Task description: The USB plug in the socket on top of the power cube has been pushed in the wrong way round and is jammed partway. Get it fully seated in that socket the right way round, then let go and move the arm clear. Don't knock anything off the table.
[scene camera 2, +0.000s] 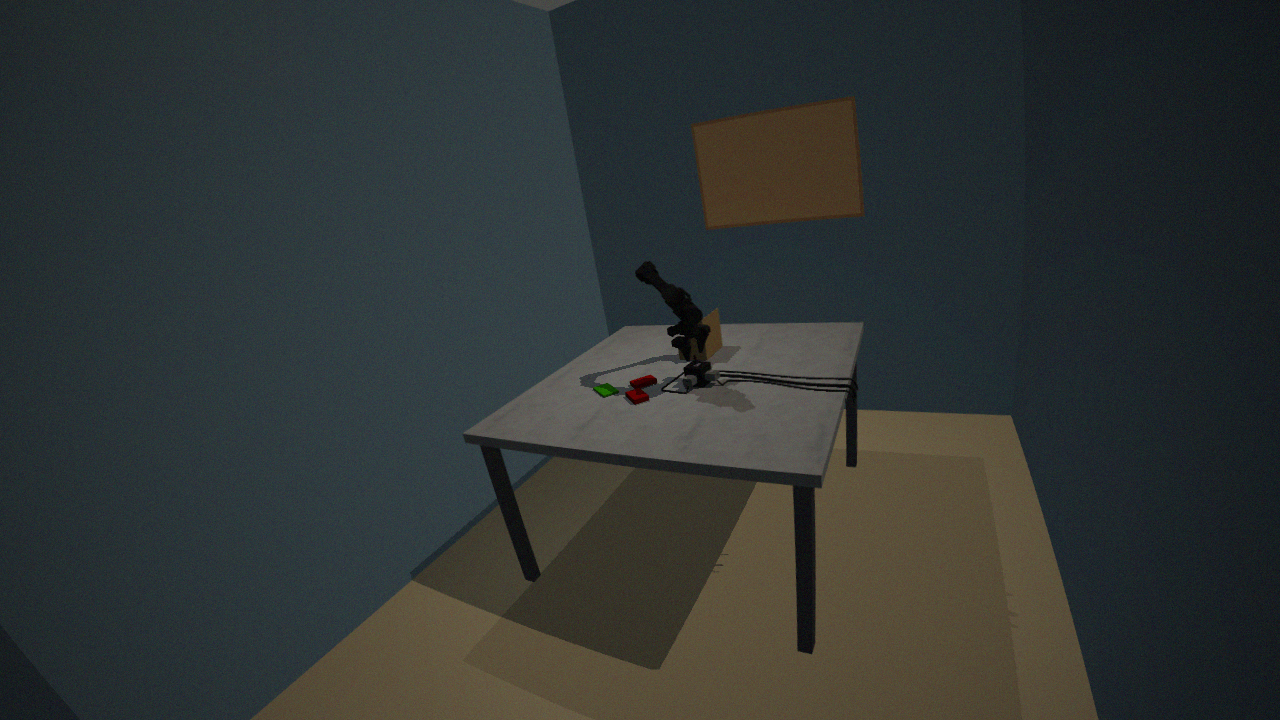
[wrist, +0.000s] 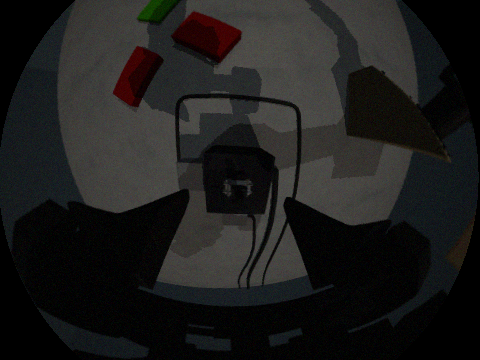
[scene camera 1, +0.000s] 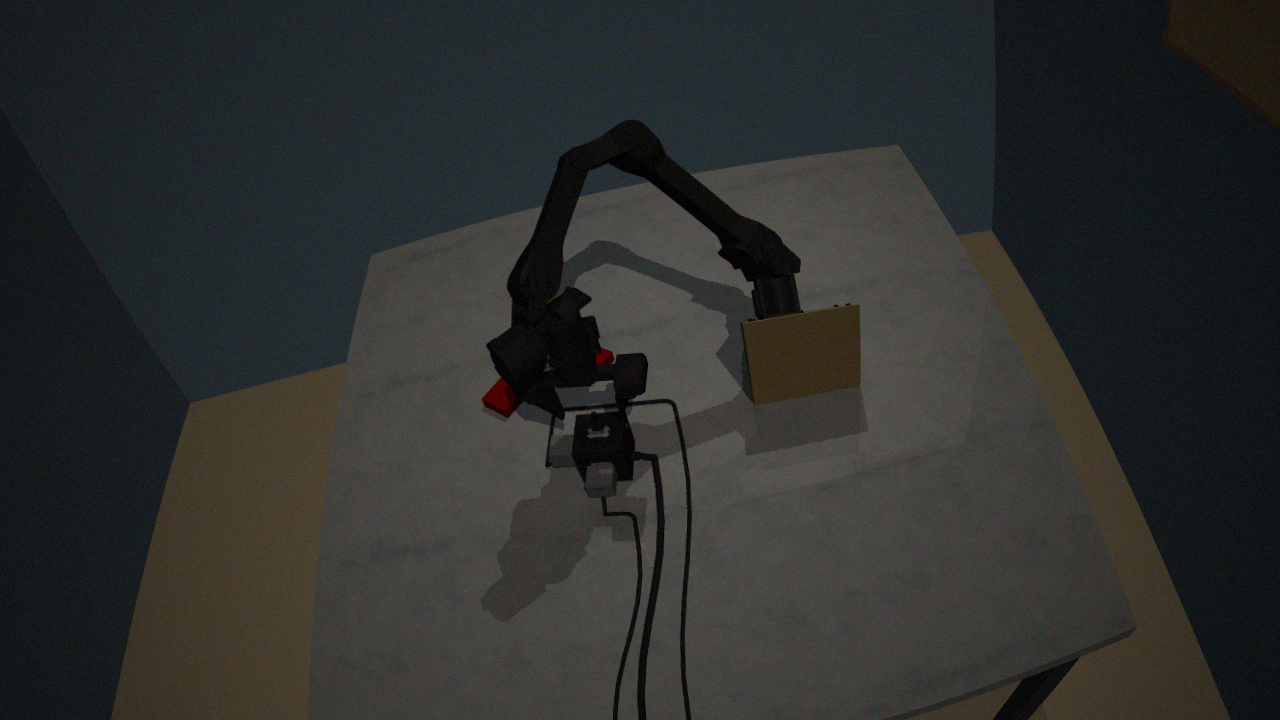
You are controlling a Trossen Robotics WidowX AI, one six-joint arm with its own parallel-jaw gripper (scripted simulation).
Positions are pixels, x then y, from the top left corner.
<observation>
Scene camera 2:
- my gripper: 694,357
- black power cube: 700,370
</observation>
